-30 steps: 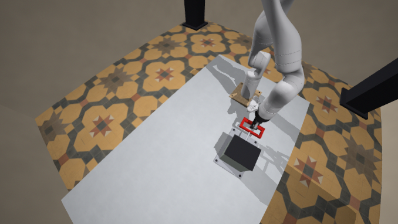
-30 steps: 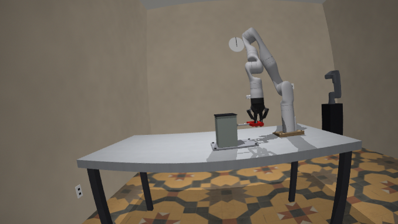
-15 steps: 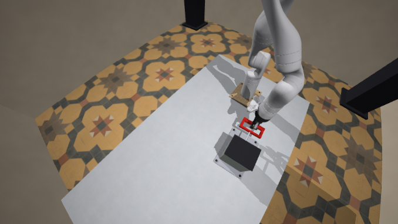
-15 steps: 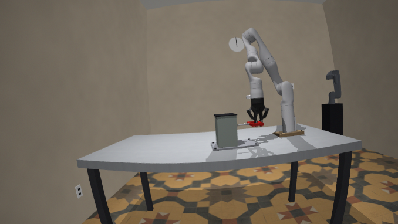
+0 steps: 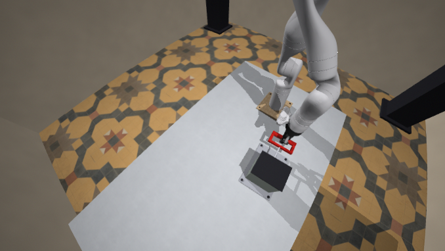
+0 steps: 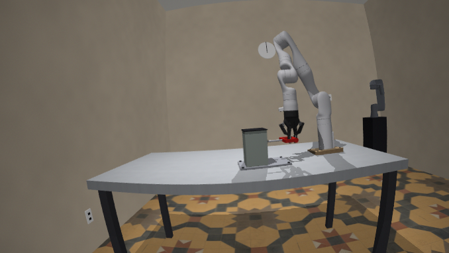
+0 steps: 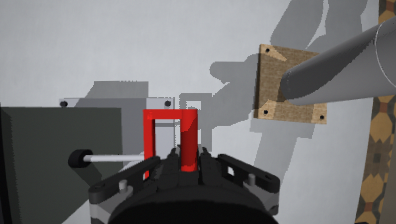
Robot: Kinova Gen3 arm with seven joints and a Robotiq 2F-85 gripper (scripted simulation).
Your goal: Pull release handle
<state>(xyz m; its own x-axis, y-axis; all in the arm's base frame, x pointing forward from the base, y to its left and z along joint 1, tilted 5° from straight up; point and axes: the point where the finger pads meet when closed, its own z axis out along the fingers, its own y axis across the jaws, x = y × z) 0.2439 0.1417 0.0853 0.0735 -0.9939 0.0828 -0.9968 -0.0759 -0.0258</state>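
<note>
Now: the red handle 5 cm ahead of my hand.
</note>
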